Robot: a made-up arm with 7 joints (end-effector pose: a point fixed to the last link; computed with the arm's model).
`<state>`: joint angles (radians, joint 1 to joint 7).
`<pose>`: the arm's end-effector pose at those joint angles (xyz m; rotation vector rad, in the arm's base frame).
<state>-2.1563 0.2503 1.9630 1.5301 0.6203 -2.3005 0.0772</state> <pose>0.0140 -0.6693 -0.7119 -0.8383 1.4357 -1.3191</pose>
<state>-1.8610 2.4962 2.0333 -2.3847 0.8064 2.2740 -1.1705</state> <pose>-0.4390 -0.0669 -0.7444 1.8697 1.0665 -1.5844</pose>
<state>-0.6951 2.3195 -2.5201 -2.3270 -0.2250 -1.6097 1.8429</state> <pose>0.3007 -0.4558 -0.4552 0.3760 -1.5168 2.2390</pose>
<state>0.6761 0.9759 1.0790 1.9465 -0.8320 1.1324 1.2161</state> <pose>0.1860 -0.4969 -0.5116 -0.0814 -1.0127 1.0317</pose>
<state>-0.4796 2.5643 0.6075 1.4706 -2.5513 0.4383 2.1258</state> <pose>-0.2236 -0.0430 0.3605 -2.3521 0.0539 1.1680</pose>
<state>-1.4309 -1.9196 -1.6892 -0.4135 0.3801 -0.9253 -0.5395</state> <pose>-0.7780 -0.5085 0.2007 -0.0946 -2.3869 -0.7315</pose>
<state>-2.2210 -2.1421 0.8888 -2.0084 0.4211 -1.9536 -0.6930</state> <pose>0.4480 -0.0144 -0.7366 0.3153 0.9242 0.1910</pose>
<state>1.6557 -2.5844 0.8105 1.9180 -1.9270 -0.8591 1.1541</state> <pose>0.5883 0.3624 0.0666 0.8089 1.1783 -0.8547</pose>
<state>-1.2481 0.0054 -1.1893 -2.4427 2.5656 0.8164 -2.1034</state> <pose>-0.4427 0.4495 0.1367 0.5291 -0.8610 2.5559</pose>
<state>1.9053 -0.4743 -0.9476 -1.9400 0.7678 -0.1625 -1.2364</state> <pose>0.8634 0.2322 0.0503 2.2946 -0.8321 0.6303</pose>
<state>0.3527 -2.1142 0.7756 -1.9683 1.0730 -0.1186 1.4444</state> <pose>-0.1867 -0.2216 -0.1484 1.6769 0.2395 0.7843</pose>
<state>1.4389 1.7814 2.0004 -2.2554 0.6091 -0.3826 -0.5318</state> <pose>-0.4194 0.3256 -0.1535 -0.6214 -2.7307 1.3242</pose>
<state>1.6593 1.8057 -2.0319 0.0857 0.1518 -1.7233 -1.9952</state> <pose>0.6565 -0.9294 -0.2579 -0.0704 1.1242 0.2506</pose>
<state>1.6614 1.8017 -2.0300 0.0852 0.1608 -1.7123 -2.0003</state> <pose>0.6689 -0.9221 -0.2600 -0.0818 1.1322 0.2695</pose>
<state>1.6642 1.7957 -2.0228 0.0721 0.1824 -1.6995 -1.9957</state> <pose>0.6931 -0.9060 -0.2719 -0.1018 1.1490 0.2995</pose>
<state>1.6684 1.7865 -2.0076 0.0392 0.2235 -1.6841 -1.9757</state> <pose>0.7353 -0.8742 -0.2997 -0.1355 1.1765 0.3478</pose>
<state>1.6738 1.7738 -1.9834 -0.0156 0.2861 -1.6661 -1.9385</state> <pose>0.7942 -0.8207 -0.3451 -0.1844 1.2096 0.4179</pose>
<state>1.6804 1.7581 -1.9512 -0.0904 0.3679 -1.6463 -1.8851</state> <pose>0.8632 -0.7405 -0.4053 -0.2467 1.2373 0.5096</pose>
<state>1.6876 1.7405 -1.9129 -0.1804 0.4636 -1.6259 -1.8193</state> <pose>0.9318 -0.6328 -0.4729 -0.3160 1.2472 0.6181</pose>
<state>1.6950 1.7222 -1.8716 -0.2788 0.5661 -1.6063 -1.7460</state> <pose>0.9898 -0.5031 -0.5367 -0.3837 1.2307 0.7340</pose>
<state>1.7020 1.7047 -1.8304 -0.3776 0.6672 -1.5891 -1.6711</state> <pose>1.0311 -0.3643 -0.5863 -0.4405 1.1877 0.8443</pose>
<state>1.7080 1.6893 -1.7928 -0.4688 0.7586 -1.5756 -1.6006</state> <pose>1.0550 -0.2333 -0.6165 -0.4805 1.1272 0.9368</pose>
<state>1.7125 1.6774 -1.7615 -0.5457 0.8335 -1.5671 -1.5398</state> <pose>1.0658 -0.1254 -0.6294 -0.5029 1.0640 1.0039</pose>
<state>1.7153 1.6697 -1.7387 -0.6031 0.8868 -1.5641 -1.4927</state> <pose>1.0688 -0.0500 -0.6320 -0.5111 1.0125 1.0437</pose>
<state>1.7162 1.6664 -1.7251 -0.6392 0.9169 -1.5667 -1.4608</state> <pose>1.0686 -0.0095 -0.6317 -0.5101 0.9816 1.0587</pose>
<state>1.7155 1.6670 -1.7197 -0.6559 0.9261 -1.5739 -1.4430</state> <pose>1.0672 0.0006 -0.6330 -0.5041 0.9725 1.0543</pose>
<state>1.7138 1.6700 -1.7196 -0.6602 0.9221 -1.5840 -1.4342</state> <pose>1.0653 -0.0081 -0.6361 -0.4958 0.9776 1.0384</pose>
